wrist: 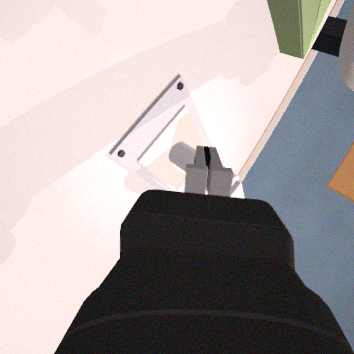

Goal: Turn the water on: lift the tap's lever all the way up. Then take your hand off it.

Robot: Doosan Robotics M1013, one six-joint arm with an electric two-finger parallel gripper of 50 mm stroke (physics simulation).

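Places are measured from the arm's base along level axes (x ahead, y left, z up), in centimetres.
Pixels of known places: gripper, between the fingertips: [204,158].
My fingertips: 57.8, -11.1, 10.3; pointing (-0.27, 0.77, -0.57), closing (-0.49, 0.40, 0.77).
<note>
For each thing: its top centre in the pictures, then the offset to it from my fingertips, as dx, dy, dz. "pt": a spot on its surface instead. Level surfaces: height alone.
- short grey cylinder, a spot on its surface: [181,154] pt -0.1, +16.5, -12.8
- white frame-like bracket, a spot on its surface: [148,123] pt -1.0, +8.6, -16.3
- pale surface, height of its surface: dz -17.1
The tap shows in the wrist view as a short grey cylinder [181,154] just left of the fingertips, inside a white frame-like bracket [148,123] with dark screws at its corners. The rest of the tap is hidden behind the fingers and the black gripper body, and I cannot tell the lever apart or see how high it stands. My gripper [204,158] is shut with its two fingers together and nothing between them. Its tips overlap the right end of the cylinder in the view; I cannot tell whether they touch it.
A green block-like object [287,27] stands at the top right, by the edge of the pale surface [65,90]. Beyond that edge are a blue surface [285,150], a black piece [329,36], a grey rounded object [348,57] and an orange-brown panel [345,177].
</note>
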